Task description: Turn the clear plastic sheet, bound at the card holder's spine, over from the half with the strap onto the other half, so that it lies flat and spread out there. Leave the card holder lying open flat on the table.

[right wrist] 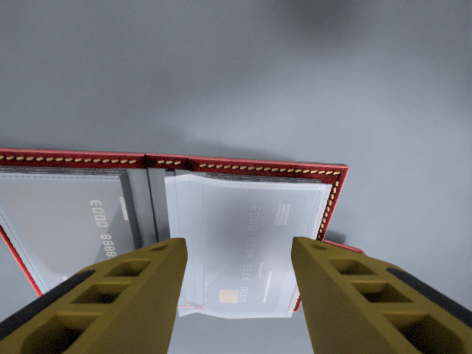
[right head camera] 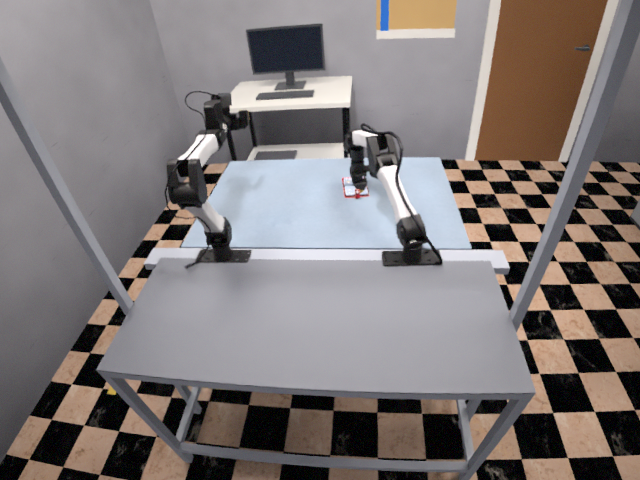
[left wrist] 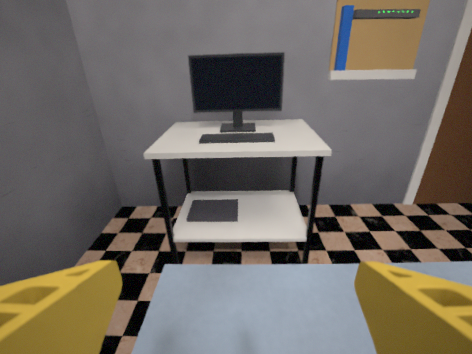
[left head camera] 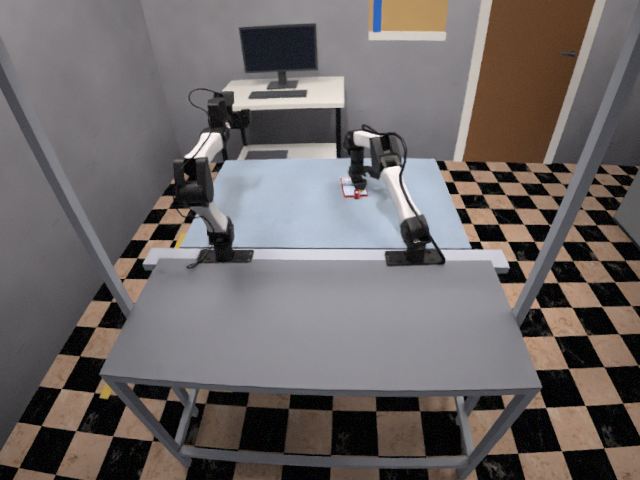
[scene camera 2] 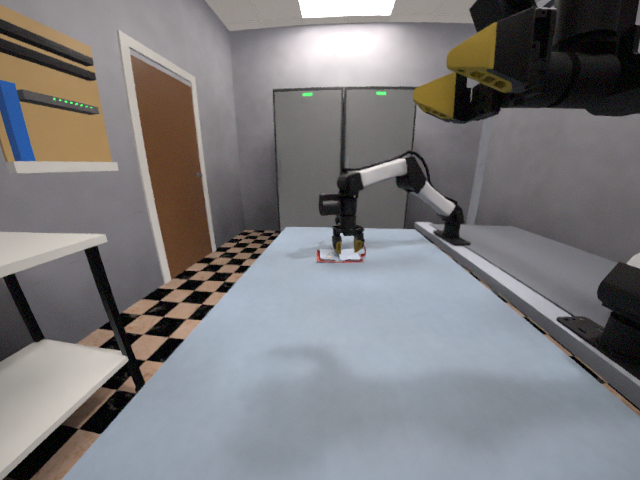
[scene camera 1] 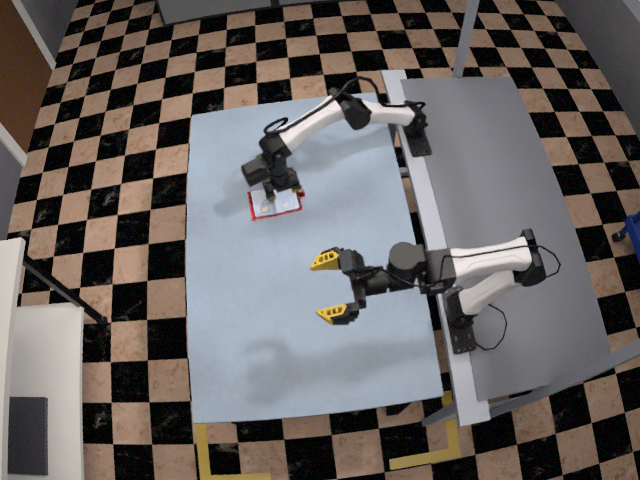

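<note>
The red card holder point(left head camera: 343, 192) point(scene camera 1: 252, 209) point(scene camera 2: 336, 261) point(right wrist: 272, 166) lies open flat on the table. In the right wrist view the clear plastic sheet point(right wrist: 220, 210) lies over the right half, the one with the strap point(right wrist: 345, 245) point(scene camera 1: 301, 193). The sheet is a little wavy, and its lower edge sticks out past the holder. My right gripper point(right wrist: 238, 245) point(scene camera 1: 284, 193) point(scene camera 2: 348, 251) points down, low over the strap half. Its fingers are apart, one near the spine and one near the outer edge. My left gripper point(scene camera 1: 315, 290) point(scene camera 2: 433, 77) point(left wrist: 237, 272) is open, high above the table, away from the holder.
The pale blue table point(left head camera: 289, 217) point(scene camera 1: 310, 361) carries the holder. A grey bench point(left head camera: 320, 320) stands behind the arm bases. A white desk point(left head camera: 325, 93) point(left wrist: 290, 132) with a monitor point(left head camera: 279, 49) point(left wrist: 237, 82) stands beyond the table.
</note>
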